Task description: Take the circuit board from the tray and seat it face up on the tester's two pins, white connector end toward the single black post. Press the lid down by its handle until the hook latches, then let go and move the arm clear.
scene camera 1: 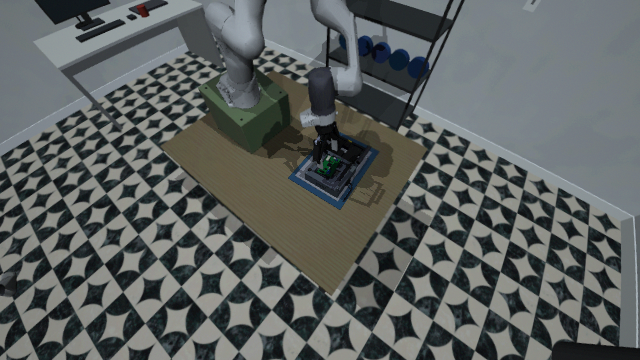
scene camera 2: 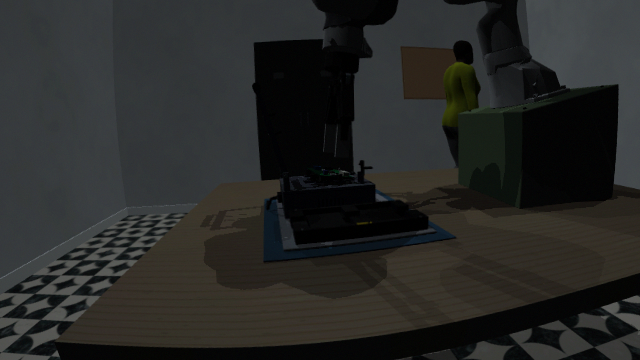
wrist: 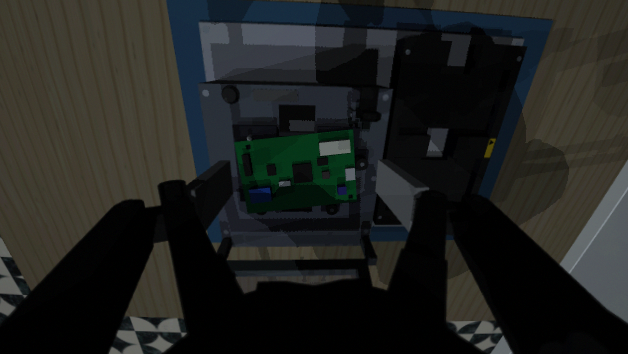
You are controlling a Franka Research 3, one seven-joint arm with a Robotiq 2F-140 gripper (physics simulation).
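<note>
The green circuit board (scene camera 1: 329,165) (scene camera 2: 325,173) (wrist: 295,150) lies face up on the grey tester (scene camera 1: 314,179) (scene camera 2: 330,195) (wrist: 215,130), turned slightly askew. Its white connector (wrist: 334,148) is at the right end in the wrist view, near a round black post (wrist: 362,164). A small pin (wrist: 249,138) shows at the board's upper left edge; whether the board sits on the pins is unclear. My gripper (scene camera 1: 326,152) (scene camera 2: 335,152) (wrist: 305,176) is open and empty above the board, fingers beyond its two ends. The lid (wrist: 300,265) is open, beyond the tester's lower edge in the wrist view.
The black tray (scene camera 2: 360,232) (wrist: 430,90) stands beside the tester on a blue mat (scene camera 2: 275,250) (wrist: 182,75). A dark latch piece (scene camera 2: 362,170) (wrist: 369,116) rises at the tester's edge. The green robot base (scene camera 1: 245,120) (scene camera 2: 565,150) stands on the same table. A shelf rack (scene camera 1: 422,82) is behind.
</note>
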